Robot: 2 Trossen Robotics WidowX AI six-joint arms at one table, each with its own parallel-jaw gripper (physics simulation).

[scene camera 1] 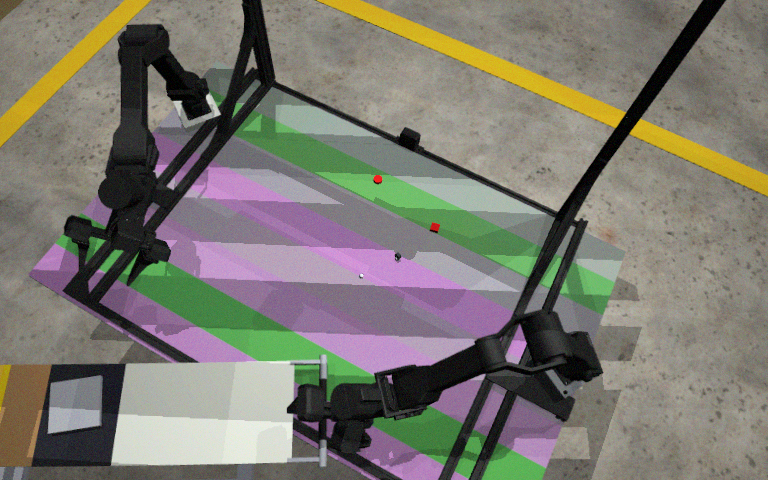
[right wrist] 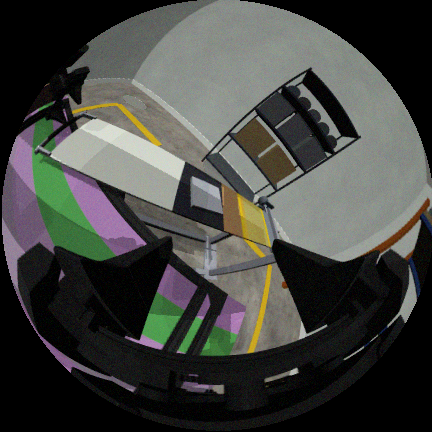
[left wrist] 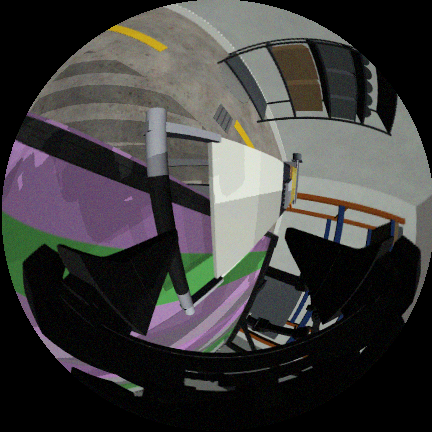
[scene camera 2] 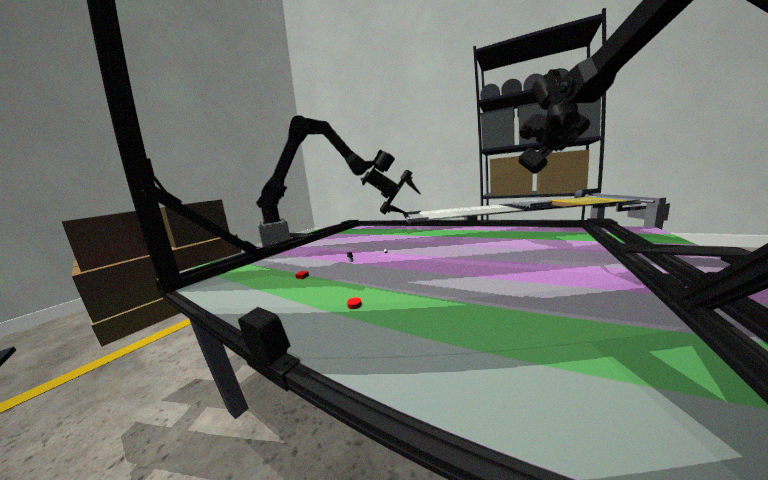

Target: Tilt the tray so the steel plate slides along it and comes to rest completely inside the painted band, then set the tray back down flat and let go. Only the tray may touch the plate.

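Observation:
The long pale tray (scene camera 1: 203, 396) (scene camera 2: 461, 211) (left wrist: 245, 185) (right wrist: 120, 160) looks about level. The grey steel plate (scene camera 1: 74, 404) (right wrist: 206, 194) lies on its dark section. A brown section separates this from the painted yellow band (scene camera 2: 591, 200) (right wrist: 255, 222), so the plate is outside the band. My left gripper (scene camera 1: 308, 408) (scene camera 2: 413, 204) (left wrist: 232, 234) is open and empty at the tray's near end bar, one finger above the other; whether the lower finger touches the bar is unclear. My right gripper (scene camera 1: 107, 277) (right wrist: 223, 243) is open and empty, above the table edge beside the tray's long side.
The striped table (scene camera 1: 317, 305) (scene camera 2: 509, 424) has black edge rails and frame posts. A red disc (scene camera 1: 377, 179) (scene camera 2: 353, 302) and a red block (scene camera 1: 434, 226) (scene camera 2: 301, 274) lie on it. A grey stand (right wrist: 210, 257) is below the tray. A shelf unit (scene camera 2: 476, 130) stands behind.

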